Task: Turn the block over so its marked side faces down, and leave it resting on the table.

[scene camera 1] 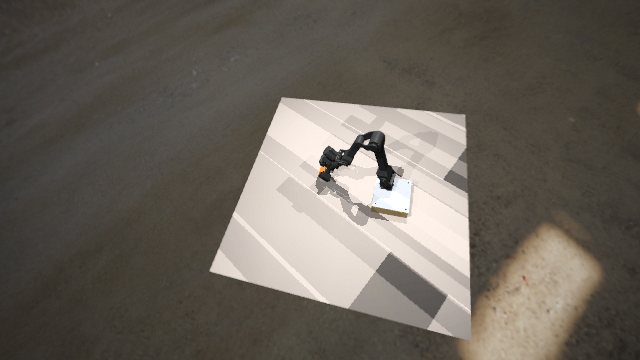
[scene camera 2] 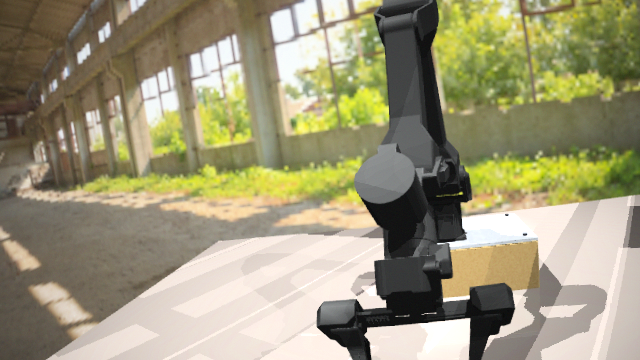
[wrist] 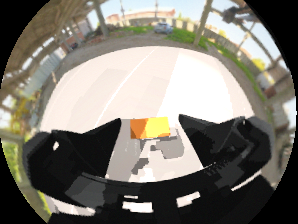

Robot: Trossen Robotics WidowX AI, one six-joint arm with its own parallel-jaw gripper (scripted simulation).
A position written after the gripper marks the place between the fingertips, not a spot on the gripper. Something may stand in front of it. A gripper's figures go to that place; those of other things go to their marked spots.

Labels:
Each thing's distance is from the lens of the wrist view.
gripper (wrist: pixel 150 118): 0.10 m
orange block (wrist: pixel 158 126): 0.10 m

